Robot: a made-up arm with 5 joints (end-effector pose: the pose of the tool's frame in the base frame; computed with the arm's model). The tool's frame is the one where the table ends.
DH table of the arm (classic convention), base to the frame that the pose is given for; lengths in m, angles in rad. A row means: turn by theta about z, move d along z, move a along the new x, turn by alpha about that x. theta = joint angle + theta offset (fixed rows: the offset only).
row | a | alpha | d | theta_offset
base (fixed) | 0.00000 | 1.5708 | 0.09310 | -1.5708
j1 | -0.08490 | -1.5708 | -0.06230 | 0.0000
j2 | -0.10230 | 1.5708 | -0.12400 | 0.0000
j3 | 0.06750 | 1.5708 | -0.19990 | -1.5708
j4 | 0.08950 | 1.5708 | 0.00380 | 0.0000
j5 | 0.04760 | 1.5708 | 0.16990 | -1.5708
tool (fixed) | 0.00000 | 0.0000 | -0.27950 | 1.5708
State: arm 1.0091 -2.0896 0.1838 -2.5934 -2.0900
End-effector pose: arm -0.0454 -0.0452 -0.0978 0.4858 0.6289 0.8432
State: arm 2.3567 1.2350 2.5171 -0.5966 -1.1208
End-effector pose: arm -0.0353 -0.3230 -0.4038 -0.0868 0.5778 -1.5017
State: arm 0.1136 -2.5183 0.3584 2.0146 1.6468
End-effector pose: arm 0.2251 -0.2225 -0.2687 -1.3486 0.4828 1.4759
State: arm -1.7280 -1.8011 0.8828 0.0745 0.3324
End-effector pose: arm -0.2224 0.4730 -0.0339 0.8454 1.7843 -0.7825
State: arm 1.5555 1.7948 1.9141 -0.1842 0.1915
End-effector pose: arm 0.2393 0.0107 -0.4784 1.6641 0.1519 -2.5129
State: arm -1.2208 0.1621 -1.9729 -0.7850 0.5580
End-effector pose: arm 0.5850 0.0896 0.4999 -2.4458 0.1341 0.8333
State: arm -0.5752 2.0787 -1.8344 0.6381 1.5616
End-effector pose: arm -0.3228 0.0136 0.3668 -0.4964 -2.7329 -0.5625
